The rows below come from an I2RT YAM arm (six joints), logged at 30 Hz.
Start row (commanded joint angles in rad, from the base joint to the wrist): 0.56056 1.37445 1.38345 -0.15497 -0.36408 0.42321
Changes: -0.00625 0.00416 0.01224 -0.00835 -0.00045 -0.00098; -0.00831 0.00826 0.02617 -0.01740 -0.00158 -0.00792; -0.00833 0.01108 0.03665 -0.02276 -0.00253 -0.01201; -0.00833 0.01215 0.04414 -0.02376 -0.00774 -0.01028; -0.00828 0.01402 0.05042 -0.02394 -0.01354 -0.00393; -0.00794 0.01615 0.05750 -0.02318 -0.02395 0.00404; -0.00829 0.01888 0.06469 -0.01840 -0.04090 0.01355; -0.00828 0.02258 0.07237 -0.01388 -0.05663 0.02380
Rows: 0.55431 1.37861 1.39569 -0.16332 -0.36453 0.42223; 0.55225 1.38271 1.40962 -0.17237 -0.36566 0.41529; 0.55223 1.38553 1.42010 -0.17773 -0.36661 0.41120; 0.55223 1.38660 1.42759 -0.17873 -0.37182 0.41293; 0.55228 1.38847 1.43387 -0.17891 -0.37762 0.41928; 0.55262 1.39060 1.44095 -0.17815 -0.38803 0.42725; 0.55227 1.39333 1.44814 -0.17337 -0.40498 0.43676; 0.55228 1.39703 1.45582 -0.16885 -0.42071 0.44701
